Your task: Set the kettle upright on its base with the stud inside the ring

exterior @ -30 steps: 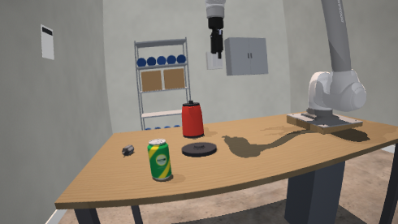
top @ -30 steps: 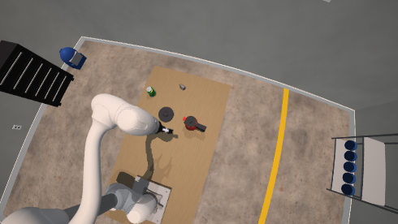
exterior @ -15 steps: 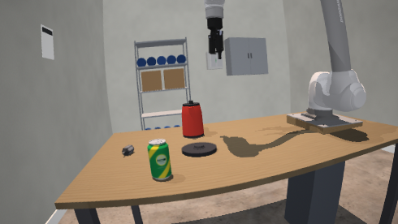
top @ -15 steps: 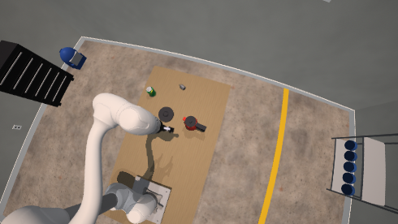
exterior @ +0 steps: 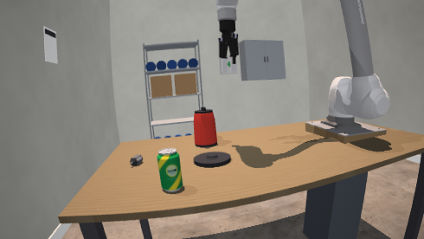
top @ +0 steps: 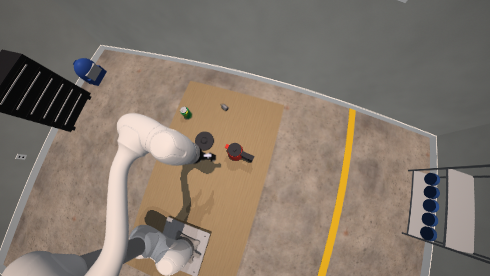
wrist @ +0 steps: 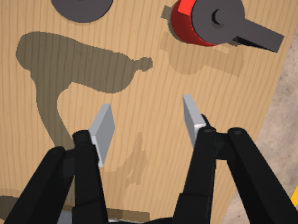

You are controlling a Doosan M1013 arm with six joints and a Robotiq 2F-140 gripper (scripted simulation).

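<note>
The red kettle lies 120 mm ahead of my hand, 130 mm to the right of it and 290 mm below it. Round my hand: yellow can 280 mm ahead, 390 mm to the left, 320 mm below; then small dark object 450 mm ahead, 130 mm to the left, 370 mm below; then round black base 130 mm ahead, 170 mm to the left, 370 mm below.
</note>
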